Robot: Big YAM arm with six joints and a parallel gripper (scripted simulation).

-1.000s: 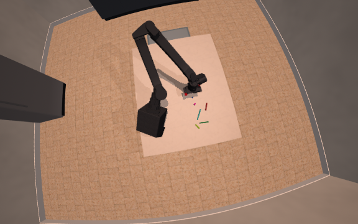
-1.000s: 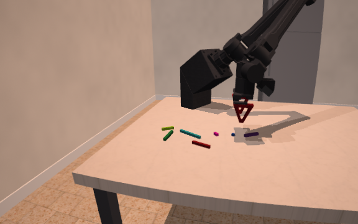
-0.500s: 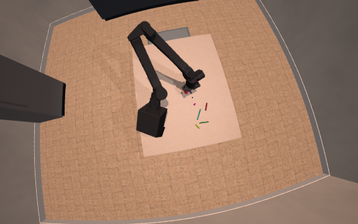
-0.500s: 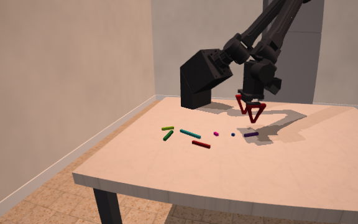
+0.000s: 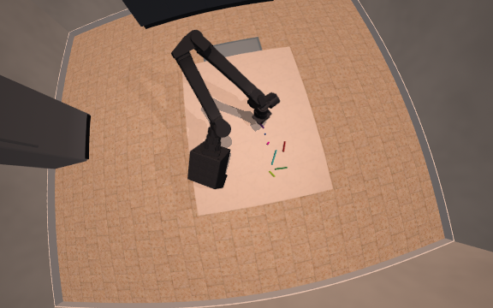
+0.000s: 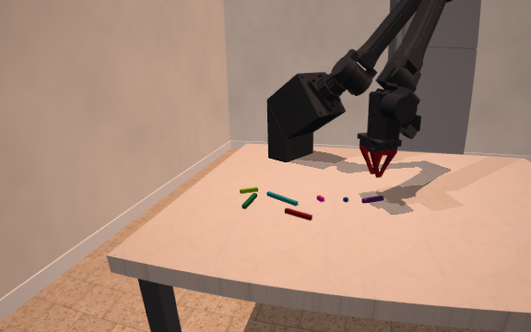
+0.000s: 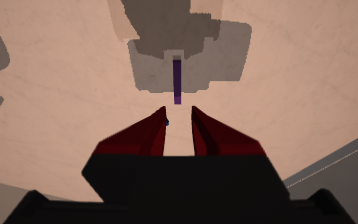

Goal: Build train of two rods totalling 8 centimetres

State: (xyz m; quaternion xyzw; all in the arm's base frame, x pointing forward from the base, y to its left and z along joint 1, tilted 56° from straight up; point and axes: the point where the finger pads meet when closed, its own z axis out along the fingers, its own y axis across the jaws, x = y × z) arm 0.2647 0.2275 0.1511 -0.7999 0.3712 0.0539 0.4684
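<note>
Now: the purple rod 70 mm below my hand. Also, from my hand: red rod (170 mm ahead, 130 mm to the right, 70 mm below); then magenta rod (60 mm ahead, 120 mm to the right, 70 mm below); then blue rod (40 mm ahead, 60 mm to the right, 70 mm below).
</note>
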